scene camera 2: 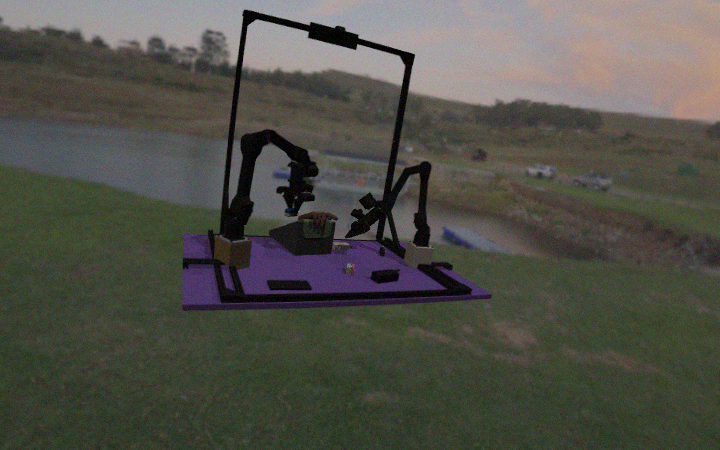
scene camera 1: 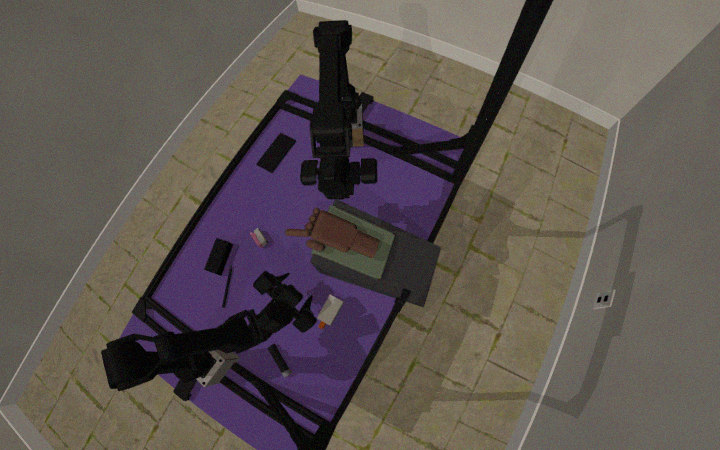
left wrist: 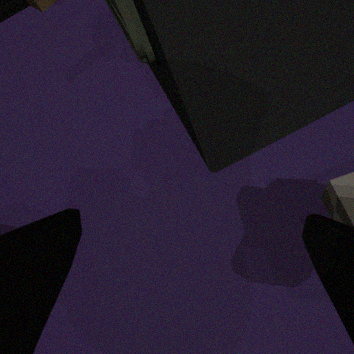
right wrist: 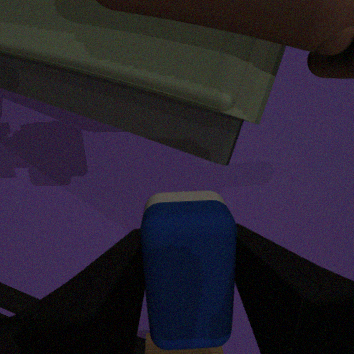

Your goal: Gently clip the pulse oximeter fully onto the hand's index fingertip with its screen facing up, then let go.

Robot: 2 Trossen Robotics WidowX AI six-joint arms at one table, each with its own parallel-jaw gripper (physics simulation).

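Note:
The pulse oximeter, blue with a pale far edge, is between the fingers of my right gripper, which is shut on it, pointing down above the table beside the hand. Its screen cannot be made out. The brown hand rests on a green pad over a dark grey wedge. Its index finger sticks out to the left in scene camera 1. My left gripper is open and empty, beside the wedge.
A white box with an orange part lies near my left gripper. A pink and white item, a black box, a thin rod, a dark cylinder and a flat black slab lie on the purple table.

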